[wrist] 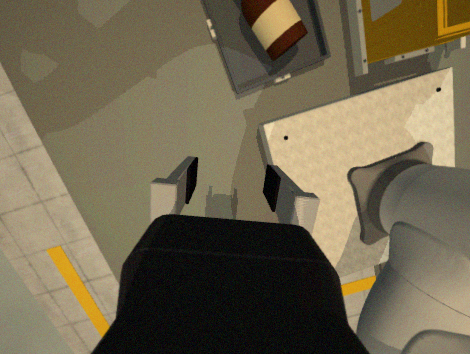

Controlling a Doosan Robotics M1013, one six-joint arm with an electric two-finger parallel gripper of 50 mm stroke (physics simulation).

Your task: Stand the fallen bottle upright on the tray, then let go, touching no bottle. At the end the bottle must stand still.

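Frame: origin at the arm's base, x ahead, y left, z up, level; millimetres.
Seen in the pictures: gripper, between the fingertips: point(231, 175); arm's base, origin of its link: point(392, 194).
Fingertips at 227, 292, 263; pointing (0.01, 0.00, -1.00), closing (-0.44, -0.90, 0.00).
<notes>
Offsets run from my fingertips to a thing's middle, as dx, dy, dz. "spot": to the spot under its first point.
A brown bottle {+191, -137, -278} point(278, 25) with a cream label lies on its side in the dark grey tray {spot: +110, -46, -295} point(231, 75) at the top of the wrist view. Its upper part is cut off by the frame's top edge. Only the near part of the tray shows. My gripper point(231, 175) is open, with nothing between its fingers. It hangs above the table, well apart from the bottle and the tray, which are farther up in the view.
A pale square plate point(310, 165) carries the robot's base and grey arm point(425, 260) at the right. A yellow container {spot: +67, -305, -217} point(395, 37) stands at the top right. A tiled strip point(37, 210) with a yellow line point(77, 287) runs along the left.
</notes>
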